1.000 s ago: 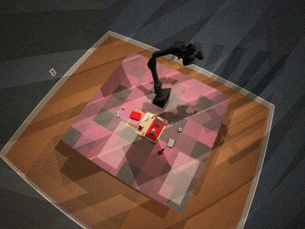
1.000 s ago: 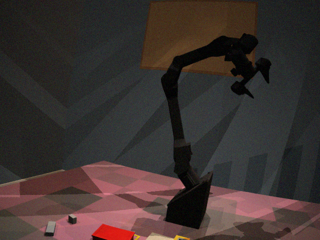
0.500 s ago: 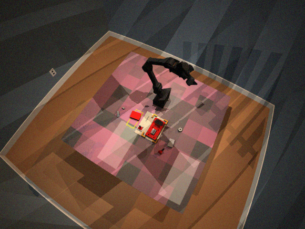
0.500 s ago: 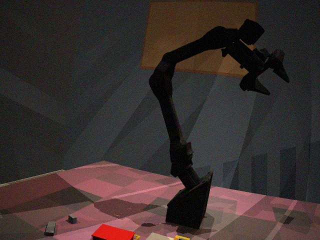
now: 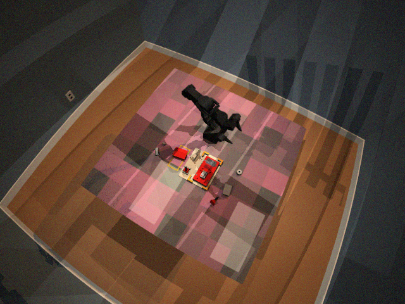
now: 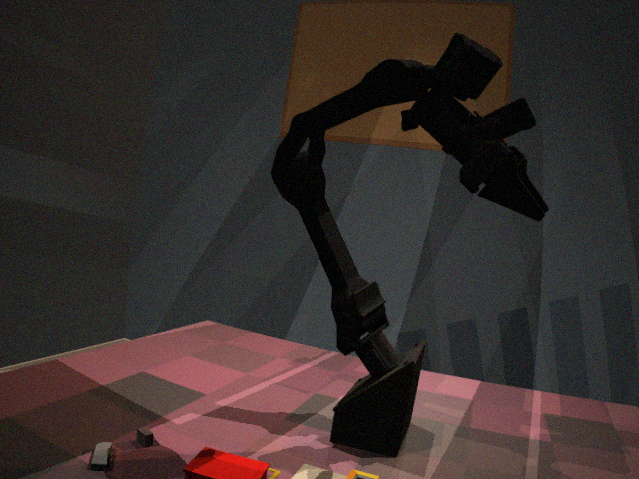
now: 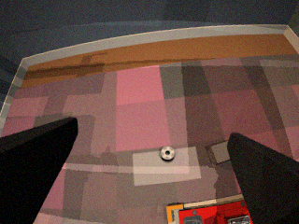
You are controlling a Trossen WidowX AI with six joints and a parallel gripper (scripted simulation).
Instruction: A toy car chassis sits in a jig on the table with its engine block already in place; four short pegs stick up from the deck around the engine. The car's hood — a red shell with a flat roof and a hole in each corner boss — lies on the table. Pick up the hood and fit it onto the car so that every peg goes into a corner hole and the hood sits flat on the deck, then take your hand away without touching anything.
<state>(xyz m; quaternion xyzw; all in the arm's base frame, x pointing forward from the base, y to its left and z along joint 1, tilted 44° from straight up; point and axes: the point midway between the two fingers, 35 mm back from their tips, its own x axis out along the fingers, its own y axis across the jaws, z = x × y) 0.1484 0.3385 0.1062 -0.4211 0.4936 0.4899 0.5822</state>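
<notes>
My gripper tip is now 39 cm above the red hood, 33 cm to the left of it and 11 cm short of it. The rest, counted from my gripper tip: pale jig plate (39 cm below, 13 cm to the right, 13 cm ahead).
</notes>
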